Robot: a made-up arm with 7 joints. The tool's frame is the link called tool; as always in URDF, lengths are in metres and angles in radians.
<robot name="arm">
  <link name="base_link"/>
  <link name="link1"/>
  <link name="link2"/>
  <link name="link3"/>
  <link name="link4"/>
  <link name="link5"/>
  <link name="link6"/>
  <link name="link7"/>
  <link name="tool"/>
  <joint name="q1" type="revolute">
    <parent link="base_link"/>
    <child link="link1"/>
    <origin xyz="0 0.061 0" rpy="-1.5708 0 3.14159"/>
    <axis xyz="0 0 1"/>
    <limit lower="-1.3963" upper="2" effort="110" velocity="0.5"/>
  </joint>
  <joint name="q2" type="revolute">
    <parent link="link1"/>
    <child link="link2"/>
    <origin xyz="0 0 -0.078" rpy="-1.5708 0 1.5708"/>
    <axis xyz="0 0 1"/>
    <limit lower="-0.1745" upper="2" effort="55" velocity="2.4"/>
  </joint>
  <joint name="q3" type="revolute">
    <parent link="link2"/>
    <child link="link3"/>
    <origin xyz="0.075 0 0" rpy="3.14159 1.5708 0"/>
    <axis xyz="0 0 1"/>
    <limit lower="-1.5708" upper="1.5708" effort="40" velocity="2"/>
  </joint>
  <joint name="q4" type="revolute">
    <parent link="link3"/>
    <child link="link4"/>
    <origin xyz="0 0 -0.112" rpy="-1.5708 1.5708 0"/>
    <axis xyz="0 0 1"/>
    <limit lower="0" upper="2.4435" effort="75" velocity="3"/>
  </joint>
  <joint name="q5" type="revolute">
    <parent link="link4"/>
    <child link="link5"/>
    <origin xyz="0.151 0 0" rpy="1.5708 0 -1.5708"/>
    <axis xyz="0 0 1"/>
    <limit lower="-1.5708" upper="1.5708" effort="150" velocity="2.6"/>
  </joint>
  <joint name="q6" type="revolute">
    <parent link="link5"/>
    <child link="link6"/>
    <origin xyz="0 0 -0.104" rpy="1.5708 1.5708 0"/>
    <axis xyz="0 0 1"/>
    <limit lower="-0.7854" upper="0.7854" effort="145" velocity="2.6"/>
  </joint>
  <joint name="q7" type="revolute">
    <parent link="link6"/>
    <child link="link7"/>
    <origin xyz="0 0 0" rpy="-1.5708 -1.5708 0"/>
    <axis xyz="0 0 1"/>
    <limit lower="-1.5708" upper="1.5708" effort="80" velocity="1.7"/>
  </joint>
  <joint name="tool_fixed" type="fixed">
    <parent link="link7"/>
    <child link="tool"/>
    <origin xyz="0 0 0" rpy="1.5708 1.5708 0"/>
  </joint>
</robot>
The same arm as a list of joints. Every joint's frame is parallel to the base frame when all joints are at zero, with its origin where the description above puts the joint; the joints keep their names.
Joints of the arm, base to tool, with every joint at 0 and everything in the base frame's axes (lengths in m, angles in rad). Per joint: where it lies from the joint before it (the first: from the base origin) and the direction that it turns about. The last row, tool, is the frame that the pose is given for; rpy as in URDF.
q1: origin 0.0000 0.0610 0.0000 axis -y
q2: origin 0.0000 0.0780 0.0000 axis +x
q3: origin 0.0000 0.0000 -0.0750 axis +z
q4: origin 0.0000 0.0000 -0.1120 axis -y
q5: origin 0.0000 0.0000 -0.1510 axis +z
q6: origin 0.0000 0.0000 -0.1040 axis +y
q7: origin 0.0000 0.0000 0.0000 axis -x
tool: origin 0.0000 0.0000 0.0000 rpy 0.0000 0.0000 0.0000
Joint limits (rad, base to tool): -1.3963..2.0000 -0.1745..2.0000 -1.5708..1.5708 0.0000..2.4435 -1.5708..1.5708 -0.7854..0.7854 -1.5708..1.5708

